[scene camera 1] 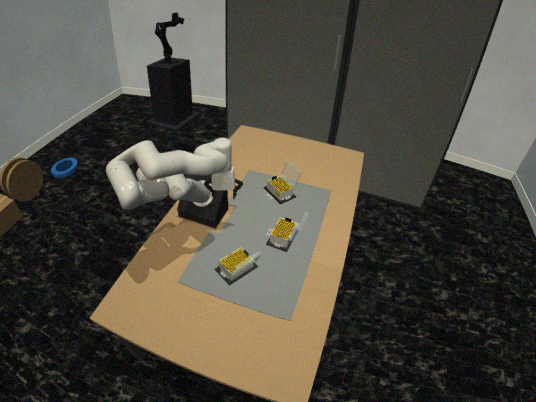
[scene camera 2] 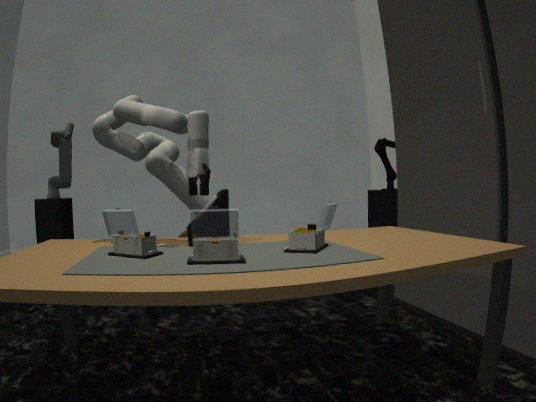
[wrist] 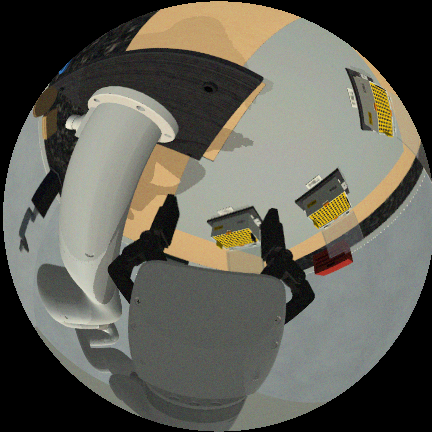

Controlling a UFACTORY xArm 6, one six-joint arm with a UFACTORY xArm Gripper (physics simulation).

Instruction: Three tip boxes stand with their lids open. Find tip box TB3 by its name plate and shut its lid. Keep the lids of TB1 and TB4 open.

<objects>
same spot on grey mat: (wrist: 301, 123) = (scene camera 1: 251, 214)
</objects>
